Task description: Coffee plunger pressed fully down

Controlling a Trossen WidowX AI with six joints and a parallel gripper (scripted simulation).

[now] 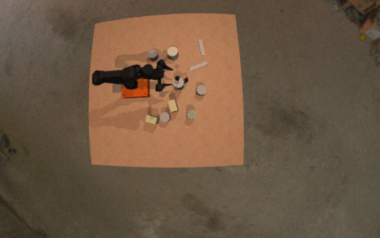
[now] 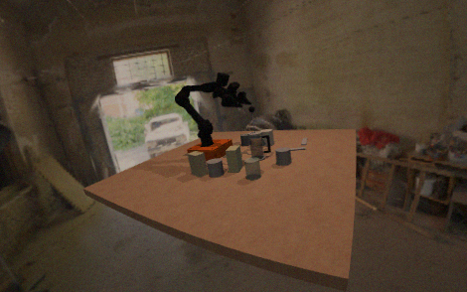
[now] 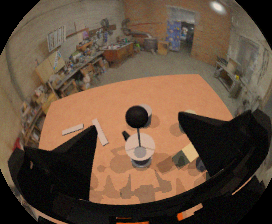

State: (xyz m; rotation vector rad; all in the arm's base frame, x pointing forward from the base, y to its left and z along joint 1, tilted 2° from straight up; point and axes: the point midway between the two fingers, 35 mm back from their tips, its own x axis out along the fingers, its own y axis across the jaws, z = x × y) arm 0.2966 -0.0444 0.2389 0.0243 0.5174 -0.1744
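Now: gripper tip 16 cm above the coffee press and 4 cm short of it.
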